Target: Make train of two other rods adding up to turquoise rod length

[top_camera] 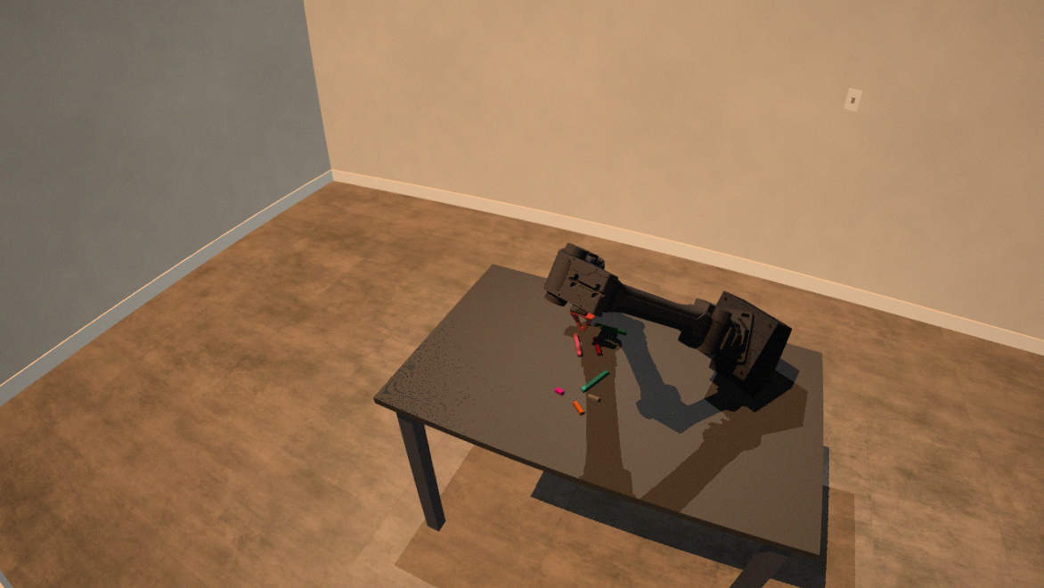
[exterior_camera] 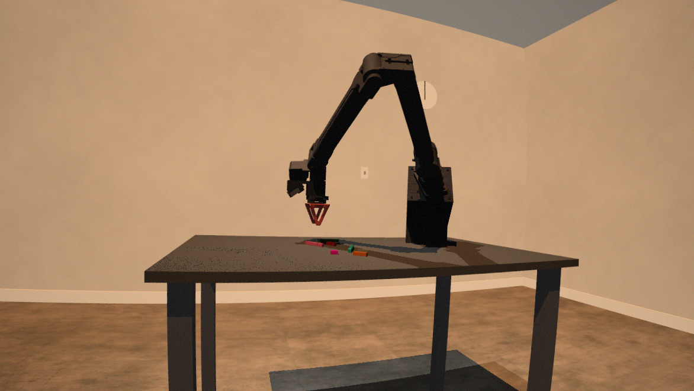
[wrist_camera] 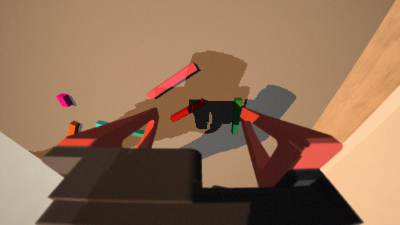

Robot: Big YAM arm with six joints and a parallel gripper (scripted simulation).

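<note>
Right now my hand is 150 mm past the grey rod, 190 mm to the right of it and 70 mm above it. Also, from my hand: red rod 50 mm behind, 10 mm to the left, 70 mm below; green rod 40 mm behind, 80 mm to the right, 70 mm below; pink rod 50 mm to the left, 70 mm below.
</note>
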